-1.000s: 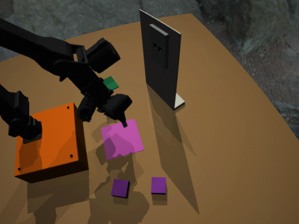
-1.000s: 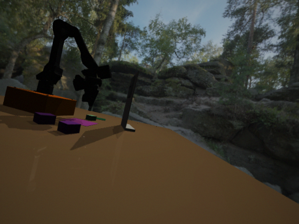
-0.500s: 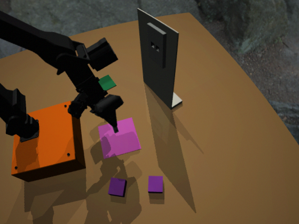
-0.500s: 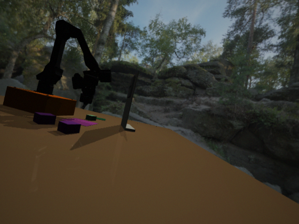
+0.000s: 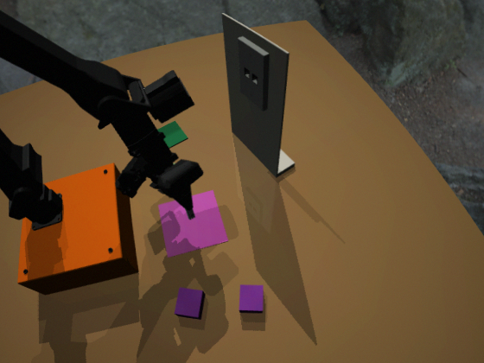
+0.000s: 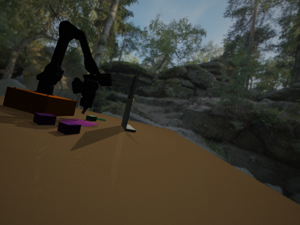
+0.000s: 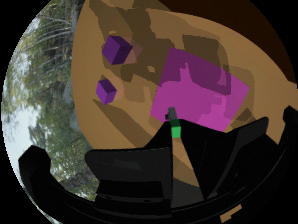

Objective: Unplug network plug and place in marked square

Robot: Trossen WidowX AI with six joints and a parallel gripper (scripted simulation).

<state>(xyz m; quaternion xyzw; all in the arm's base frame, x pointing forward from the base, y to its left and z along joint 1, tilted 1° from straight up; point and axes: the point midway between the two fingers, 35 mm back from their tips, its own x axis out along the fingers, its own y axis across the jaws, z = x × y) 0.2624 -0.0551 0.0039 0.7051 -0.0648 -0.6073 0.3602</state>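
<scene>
My gripper tip is now 1 cm past the magenta marked square and 6 cm above it. Also, from my gripper tip: green network plug (right at my gripper tip); then grey upright panel (18 cm ahead, 12 cm to the left, 8 cm above).
</scene>
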